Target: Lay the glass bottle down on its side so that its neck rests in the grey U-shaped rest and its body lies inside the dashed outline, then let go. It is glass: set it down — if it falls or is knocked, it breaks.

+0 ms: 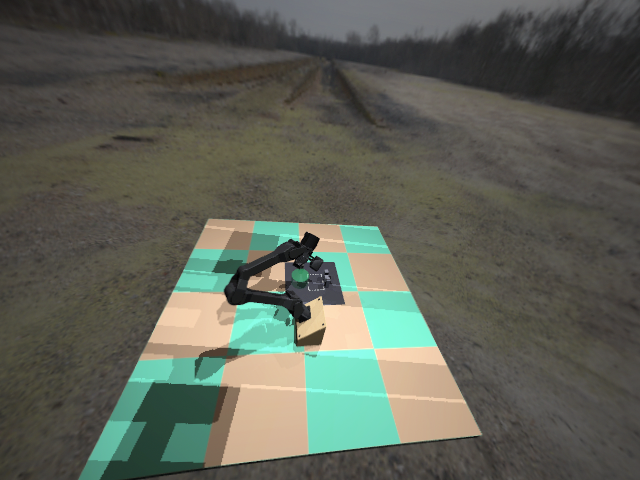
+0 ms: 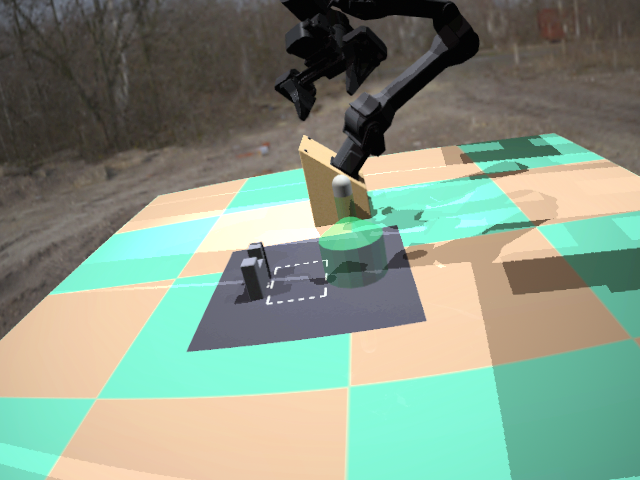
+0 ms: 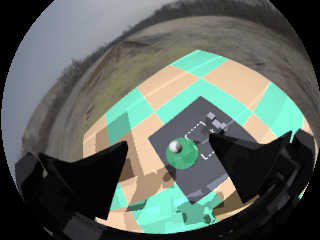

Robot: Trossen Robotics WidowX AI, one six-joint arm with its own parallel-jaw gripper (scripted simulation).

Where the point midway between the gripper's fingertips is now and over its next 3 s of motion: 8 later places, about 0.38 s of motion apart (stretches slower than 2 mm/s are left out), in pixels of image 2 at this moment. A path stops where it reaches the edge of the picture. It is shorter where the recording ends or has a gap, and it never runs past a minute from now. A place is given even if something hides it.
The gripper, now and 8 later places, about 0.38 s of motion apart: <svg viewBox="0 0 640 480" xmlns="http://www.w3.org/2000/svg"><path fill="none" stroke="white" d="M325 107L342 126L358 143L371 174L369 180L357 182L345 184L341 185L336 184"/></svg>
